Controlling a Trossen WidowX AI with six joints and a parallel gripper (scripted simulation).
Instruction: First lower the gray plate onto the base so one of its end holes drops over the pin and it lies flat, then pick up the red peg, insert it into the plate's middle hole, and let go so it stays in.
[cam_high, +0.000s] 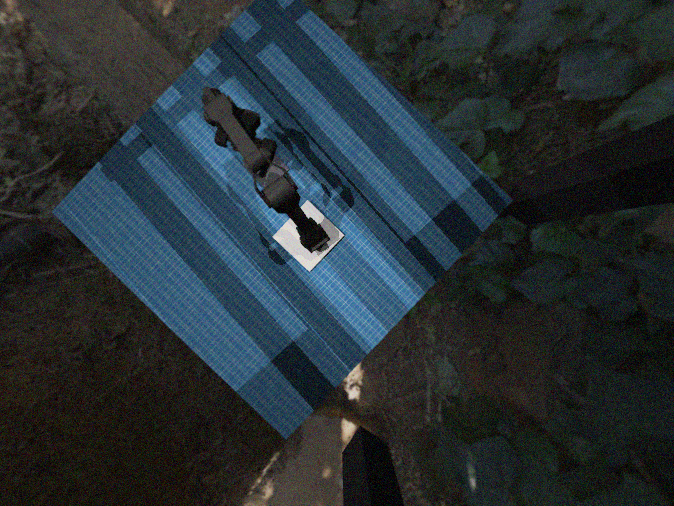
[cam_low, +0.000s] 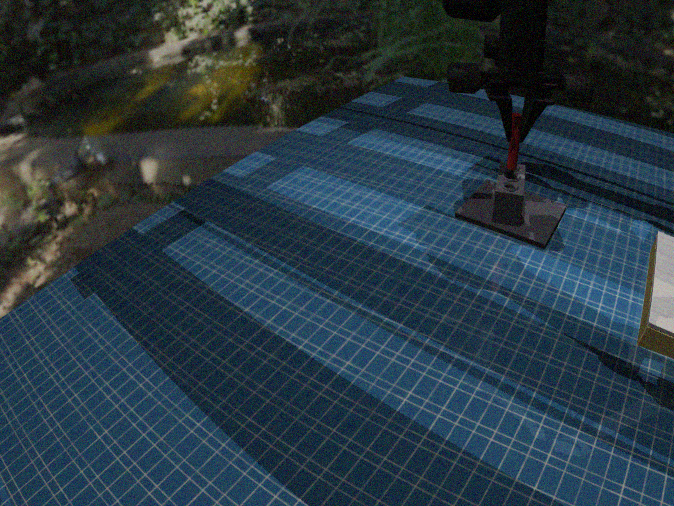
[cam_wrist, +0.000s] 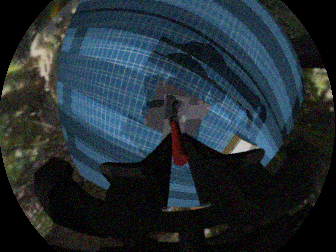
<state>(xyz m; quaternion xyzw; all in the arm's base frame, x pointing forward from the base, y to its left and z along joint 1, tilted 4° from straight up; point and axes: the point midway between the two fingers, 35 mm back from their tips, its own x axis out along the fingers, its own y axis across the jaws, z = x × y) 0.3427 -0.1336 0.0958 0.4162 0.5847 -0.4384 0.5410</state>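
Right now the red peg is right at my gripper tip. Also, from my gripper tip: dark square base 1 cm behind, 2 cm to the left, 10 cm below; then gray plate 7 cm below.
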